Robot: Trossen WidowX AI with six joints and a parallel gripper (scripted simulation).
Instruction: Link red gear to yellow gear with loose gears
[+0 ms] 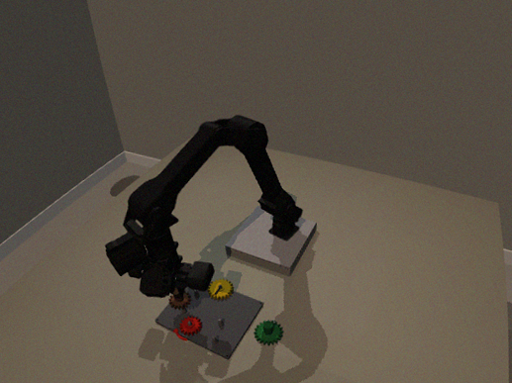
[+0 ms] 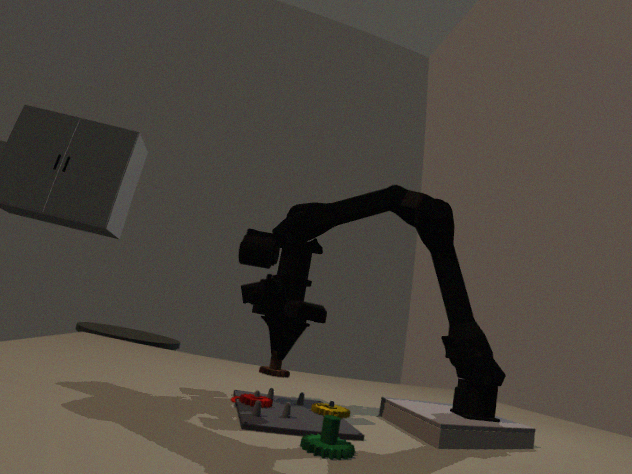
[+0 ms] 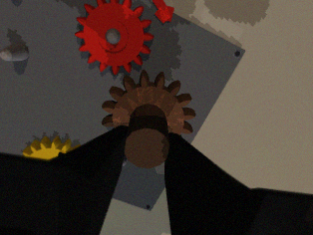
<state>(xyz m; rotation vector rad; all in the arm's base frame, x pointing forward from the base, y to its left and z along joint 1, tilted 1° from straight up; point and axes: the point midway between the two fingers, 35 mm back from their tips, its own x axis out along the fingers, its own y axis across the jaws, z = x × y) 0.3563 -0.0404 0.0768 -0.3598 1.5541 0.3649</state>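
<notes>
The red gear is 2 cm ahead of my gripper tip, 4 cm to the left of it and 7 cm below it. The rest, counted from my gripper tip: yellow gear (10 cm behind, 3 cm to the left, 6 cm below); brown gear (1 cm below); green gear (8 cm behind, 20 cm to the left, 6 cm below).
</notes>
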